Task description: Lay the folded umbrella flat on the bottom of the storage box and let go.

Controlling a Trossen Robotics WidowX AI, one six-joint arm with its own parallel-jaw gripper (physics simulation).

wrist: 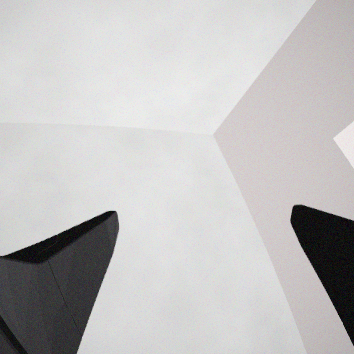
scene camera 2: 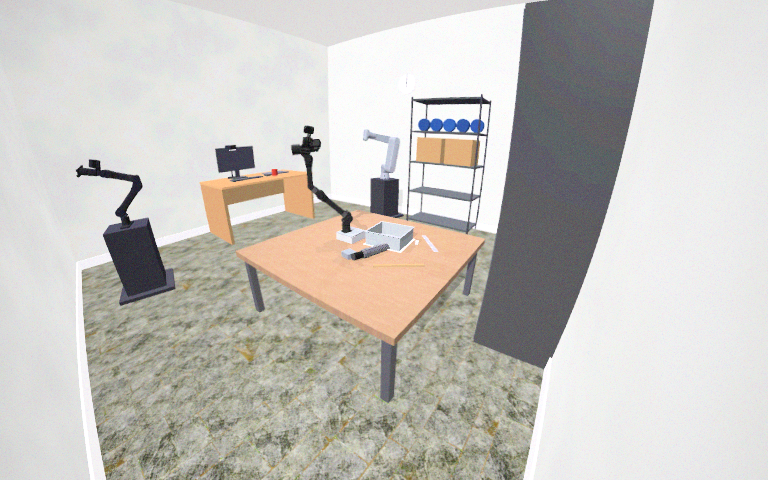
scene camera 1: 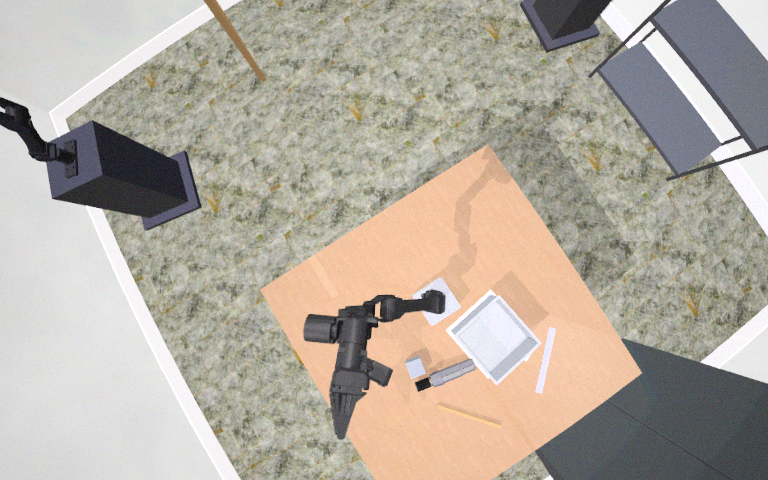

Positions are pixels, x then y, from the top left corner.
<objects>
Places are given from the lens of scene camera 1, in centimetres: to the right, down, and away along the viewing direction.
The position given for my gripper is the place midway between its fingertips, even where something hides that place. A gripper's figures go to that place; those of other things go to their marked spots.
my gripper (scene camera 1: 339, 437): -8, 34, 43
white storage box (scene camera 1: 496, 338): 51, 45, 115
folded umbrella (scene camera 1: 438, 378): 23, 59, 109
</objects>
